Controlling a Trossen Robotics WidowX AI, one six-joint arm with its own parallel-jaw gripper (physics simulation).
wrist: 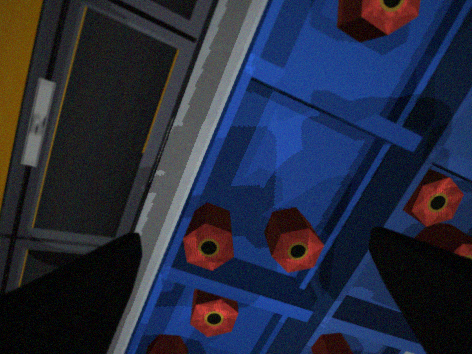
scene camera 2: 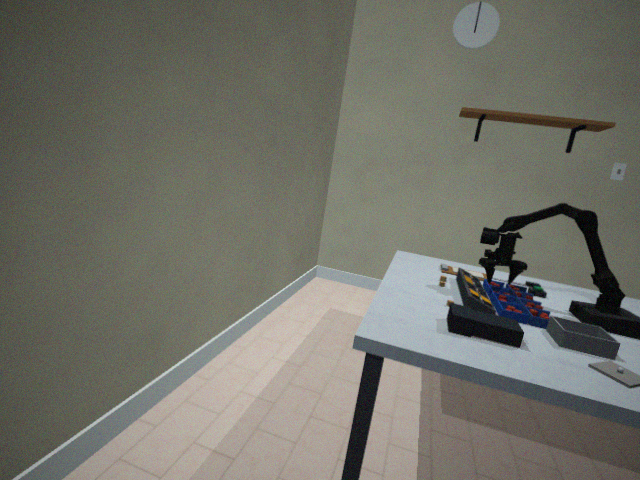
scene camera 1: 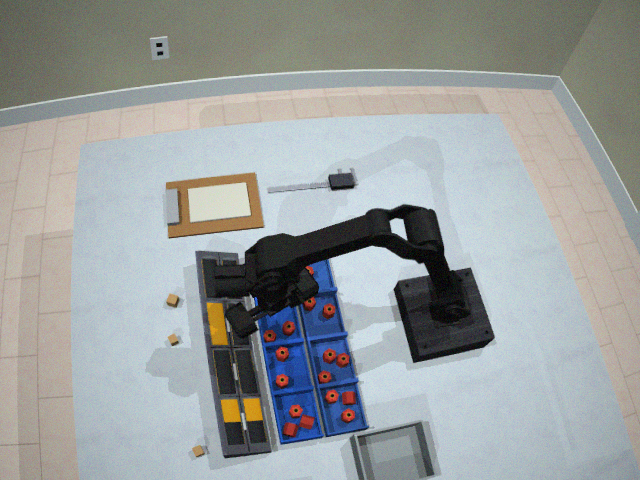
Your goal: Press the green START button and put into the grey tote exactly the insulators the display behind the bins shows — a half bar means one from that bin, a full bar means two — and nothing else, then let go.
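My gripper (scene camera 2: 500,282) (wrist: 256,241) is open, with nothing between its fingers, above the blue bins (scene camera 1: 305,341). In the wrist view, two red insulators (wrist: 209,247) (wrist: 298,251) lie in one bin below, ahead of the fingertips. The display (scene camera 1: 221,436) shows a full yellow bar (scene camera 1: 216,323) in its second row, left, and half bars (scene camera 1: 231,410) (scene camera 1: 252,409) in both cells of the bottom row. The arm hides part of its upper rows. The grey tote (scene camera 1: 428,449) (scene camera 2: 584,338) shows no insulator in its visible part. The green START button (scene camera 2: 536,288) is behind the bins.
A clipboard (scene camera 1: 215,229) and caliper (scene camera 1: 341,180) lie beyond the bins. Small tan cubes (scene camera 1: 172,300) (scene camera 1: 173,339) (scene camera 1: 198,451) lie left of the display. A black box (scene camera 2: 483,326) stands near the display's end, and a grey plate (scene camera 2: 610,369) lies beside the tote.
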